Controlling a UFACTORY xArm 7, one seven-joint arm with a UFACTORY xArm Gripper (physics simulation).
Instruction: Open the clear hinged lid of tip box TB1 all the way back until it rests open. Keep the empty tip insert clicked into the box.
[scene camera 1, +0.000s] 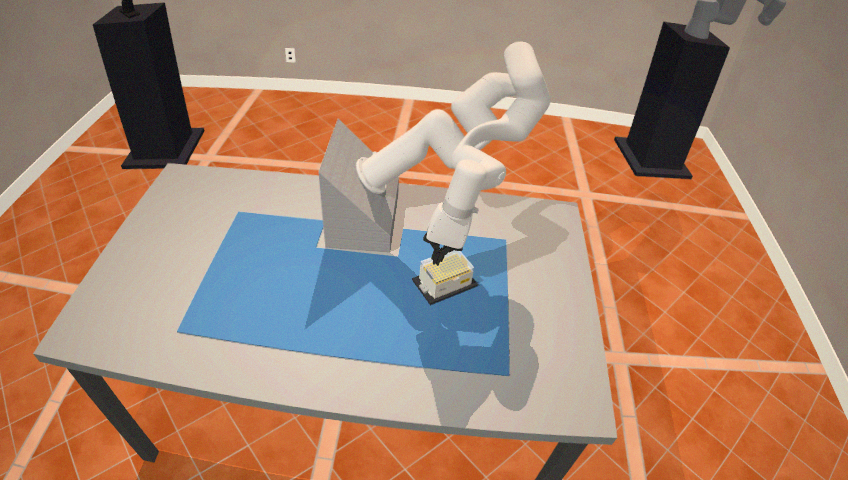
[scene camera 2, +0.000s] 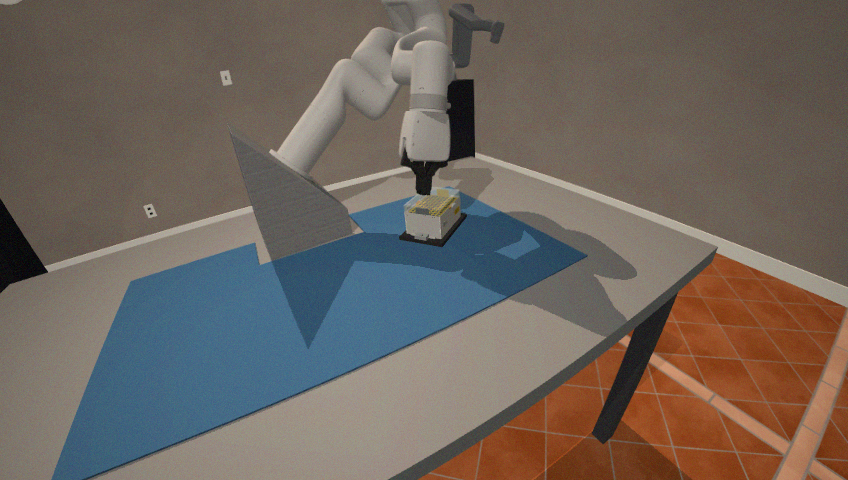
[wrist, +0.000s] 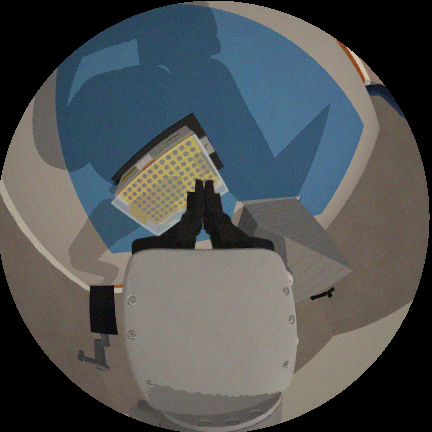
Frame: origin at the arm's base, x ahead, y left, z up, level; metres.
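Seen in the pictures: gripper, fingertip midpoint: (scene camera 1: 435, 261) (scene camera 2: 423, 194) (wrist: 202, 190); arm's base at its link origin: (scene camera 1: 370, 176) (scene camera 2: 290, 166).
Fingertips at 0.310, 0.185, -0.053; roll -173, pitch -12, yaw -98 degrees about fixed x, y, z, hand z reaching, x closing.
Pixels of each thing's top centre, then the offset from my fingertips to it, as dx, dy, dz. "spot": a spot on its surface instead. Level surfaces: height alone.
- Tip box TB1 at its top centre: (wrist: 169, 195) (scene camera 2: 432, 196) (scene camera 1: 447, 264) -0.011, +0.034, -0.019
- black base plate at a spot on its surface: (wrist: 188, 120) (scene camera 1: 432, 300) spot: +0.060, -0.006, -0.089
- clear lid at a spot on its surface: (wrist: 159, 232) spot: -0.070, +0.063, -0.019
- blue mat at its surface level: dz -0.097
- grey table at its surface level: dz -0.100
Tip box TB1 (scene camera 1: 439, 289) (scene camera 2: 421, 226) is a white box on a black base plate (scene camera 1: 432, 300) (scene camera 2: 450, 233) (wrist: 188, 120). Its yellow insert (scene camera 1: 450, 269) (scene camera 2: 439, 204) (wrist: 165, 186) with a grid of holes sits in the top of the box. The clear lid (scene camera 2: 455, 194) (wrist: 159, 232) lies over the insert and looks closed. My gripper (scene camera 1: 437, 262) (scene camera 2: 423, 193) (wrist: 202, 190) is shut with nothing between its fingers. Its tips point down at the lid, near one corner at the side by the arm's mount. Whether they touch the lid is unclear.
The base plate stands on a blue mat (scene camera 1: 267, 285) (scene camera 2: 196, 333) (wrist: 280, 75) on a grey table (scene camera 1: 119, 267) (scene camera 2: 333, 410). The arm's grey wedge mount (scene camera 1: 354, 214) (scene camera 2: 285, 208) (wrist: 300, 235) stands close beside the box.
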